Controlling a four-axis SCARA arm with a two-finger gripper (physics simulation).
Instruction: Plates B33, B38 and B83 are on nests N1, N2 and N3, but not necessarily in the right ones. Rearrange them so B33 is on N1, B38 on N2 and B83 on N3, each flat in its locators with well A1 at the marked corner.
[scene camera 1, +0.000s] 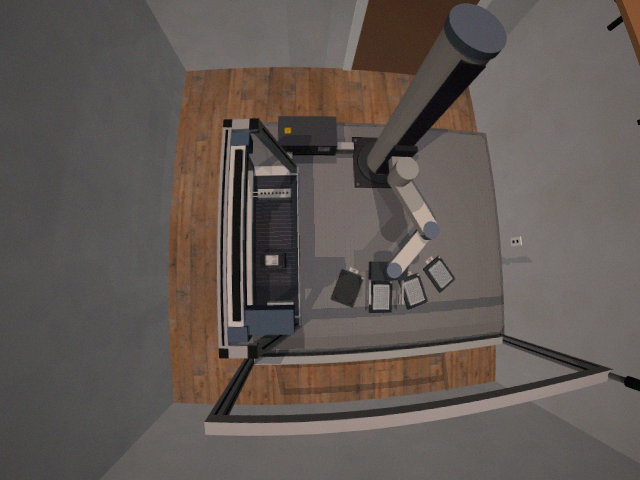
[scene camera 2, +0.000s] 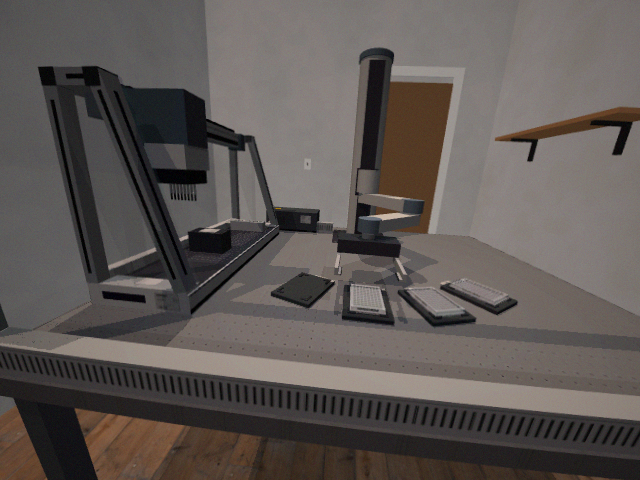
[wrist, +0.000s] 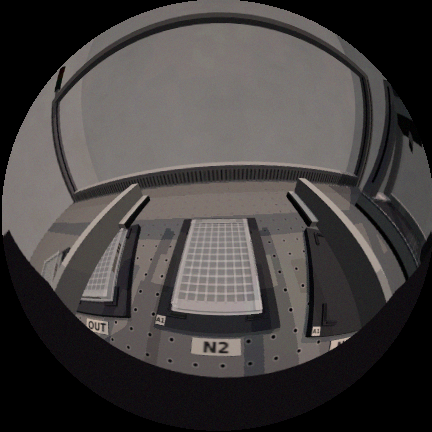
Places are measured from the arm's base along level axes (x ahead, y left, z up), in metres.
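Pixels of known places: gripper, between the fingertips: (scene camera 1: 385, 304) (scene camera 2: 369, 274) (wrist: 214, 186); arm's base, origin of its link: (scene camera 1: 378, 163).
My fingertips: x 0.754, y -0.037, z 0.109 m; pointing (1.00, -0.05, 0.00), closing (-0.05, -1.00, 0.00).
Ahead of a thing's pixels: the offset from my fingertips to its top centre. "pt": to the spot under its first point.
My gripper (scene camera 1: 384, 292) (scene camera 2: 369, 274) (wrist: 214, 186) is open, with its fingers spread wide above and either side of a plate. That plate @(dy +0.002, dx -0.024, dz -0.070 m) (scene camera 1: 381, 296) (scene camera 2: 367, 299) (wrist: 217, 265) rests on nest N2 @(dy +0.002, dx -0.024, dz -0.080 m) (scene camera 2: 367, 319) (wrist: 225, 323) and looks flat. A second plate @(dy +0.184, dx -0.044, dz -0.070 m) (scene camera 1: 413, 290) (scene camera 2: 437, 302) (wrist: 102, 282) sits on the nest marked OUT @(dy +0.184, dx -0.044, dz -0.079 m) (wrist: 124, 306). A third plate @(dy +0.344, dx -0.127, dz -0.070 m) (scene camera 1: 439, 273) (scene camera 2: 479, 291) (wrist: 51, 267) sits on the outermost nest at the right of the scene views. The leftmost nest there @(dy -0.171, dx -0.076, dz -0.080 m) (scene camera 1: 347, 287) (scene camera 2: 303, 289) (wrist: 325, 280) is bare; its label is cut off in the wrist view. Plate codes are unreadable.
A gantry machine with a deck (scene camera 1: 273, 222) (scene camera 2: 242, 242) stands left of the nests. A dark box @(pt dy -0.363, dx -0.869, dz +0.019 m) (scene camera 1: 307, 131) (scene camera 2: 297, 218) is at the back. The arm's column (scene camera 1: 429, 98) (scene camera 2: 372, 118) stands behind the nests. A raised rail (scene camera 2: 310, 372) runs along the front table edge.
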